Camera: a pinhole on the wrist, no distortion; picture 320 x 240 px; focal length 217.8 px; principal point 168.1 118.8 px. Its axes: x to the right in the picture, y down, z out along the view. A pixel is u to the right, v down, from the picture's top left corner.
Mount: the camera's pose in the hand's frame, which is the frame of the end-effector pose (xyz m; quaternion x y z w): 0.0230 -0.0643 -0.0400 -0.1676 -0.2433 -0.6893 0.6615
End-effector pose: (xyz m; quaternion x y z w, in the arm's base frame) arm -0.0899 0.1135 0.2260 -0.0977 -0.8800 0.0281 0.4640
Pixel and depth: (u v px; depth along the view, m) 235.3 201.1 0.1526
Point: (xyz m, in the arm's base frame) -0.2249 0.1125 0.2126
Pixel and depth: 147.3 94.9 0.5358
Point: -0.3071 0.3840 -0.0867
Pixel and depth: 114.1 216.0 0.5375
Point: -0.4554 0.5093 0.1547
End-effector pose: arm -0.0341 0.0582 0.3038 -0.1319 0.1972 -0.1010 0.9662
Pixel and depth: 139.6 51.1 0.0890
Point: -0.0357 0.0616 0.3306
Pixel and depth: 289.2 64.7 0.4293
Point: 0.0149 0.1644 0.7448
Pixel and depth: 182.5 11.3 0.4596
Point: -0.0974 0.3488 0.6347
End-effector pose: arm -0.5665 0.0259 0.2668 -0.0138 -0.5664 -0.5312 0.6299
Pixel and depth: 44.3 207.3 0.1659
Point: -0.5473 0.0513 0.4068
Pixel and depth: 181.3 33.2 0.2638
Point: -0.6190 0.2333 0.2938
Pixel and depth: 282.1 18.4 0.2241
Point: -0.7075 0.2034 0.2379
